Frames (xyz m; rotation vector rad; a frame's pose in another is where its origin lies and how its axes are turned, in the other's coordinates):
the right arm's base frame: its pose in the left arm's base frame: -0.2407 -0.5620 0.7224 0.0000 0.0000 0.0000
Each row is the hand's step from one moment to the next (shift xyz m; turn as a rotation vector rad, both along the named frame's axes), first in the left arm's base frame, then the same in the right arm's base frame.
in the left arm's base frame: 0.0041 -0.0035 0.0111 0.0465 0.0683 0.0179
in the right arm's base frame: 0.0041 -0.0035 0.0111 0.0465 0.0683 0.0179
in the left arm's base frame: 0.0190 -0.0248 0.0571 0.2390 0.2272 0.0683
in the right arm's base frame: 0.0190 -0.0248 0.0571 0.2390 0.2272 0.0683
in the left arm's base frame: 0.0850 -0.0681 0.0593 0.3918 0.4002 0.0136
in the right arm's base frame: 0.0850 -0.0681 0.0593 0.3918 0.4002 0.0136
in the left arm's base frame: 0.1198 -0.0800 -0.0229 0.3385 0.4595 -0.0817
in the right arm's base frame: 0.1198 -0.0800 -0.0229 0.3385 0.4595 -0.0817
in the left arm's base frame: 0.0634 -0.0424 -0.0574 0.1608 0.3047 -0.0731
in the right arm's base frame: 0.0634 -0.0424 -0.0574 0.1608 0.3047 -0.0731
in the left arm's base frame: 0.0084 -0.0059 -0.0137 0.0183 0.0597 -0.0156
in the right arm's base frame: 0.0084 -0.0059 -0.0137 0.0183 0.0597 -0.0156
